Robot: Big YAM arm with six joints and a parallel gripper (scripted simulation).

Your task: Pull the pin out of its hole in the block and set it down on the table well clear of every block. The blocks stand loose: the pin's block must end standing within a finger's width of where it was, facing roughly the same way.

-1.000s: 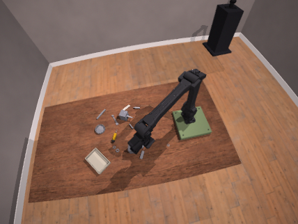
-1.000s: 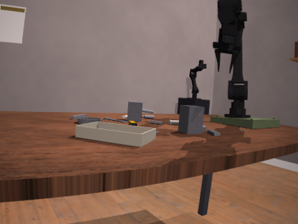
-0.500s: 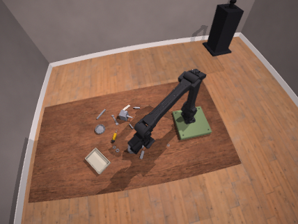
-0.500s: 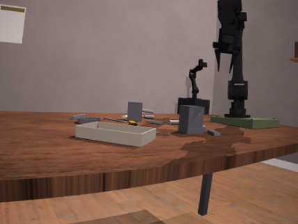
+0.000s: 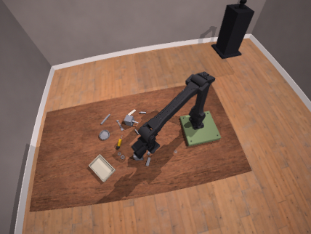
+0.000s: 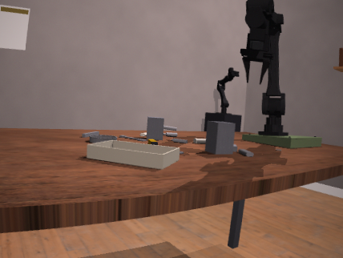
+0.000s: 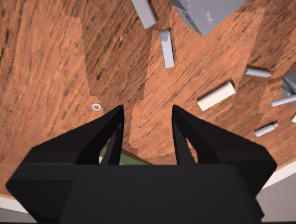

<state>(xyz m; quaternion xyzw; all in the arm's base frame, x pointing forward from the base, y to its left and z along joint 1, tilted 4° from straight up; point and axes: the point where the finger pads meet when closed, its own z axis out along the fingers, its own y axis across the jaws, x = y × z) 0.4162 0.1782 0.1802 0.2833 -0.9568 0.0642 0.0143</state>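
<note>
My gripper is now 32 cm to the left of the light grey pin, 18 cm above it and 8 cm short of it. The rest, counted from my hand: white cylinder 22 cm below, 21 cm to the right, 1 cm behind; grey block 17 cm below, 9 cm ahead, 3 cm to the right; yellow-handled tool 23 cm ahead, 21 cm below, 19 cm to the right.
</note>
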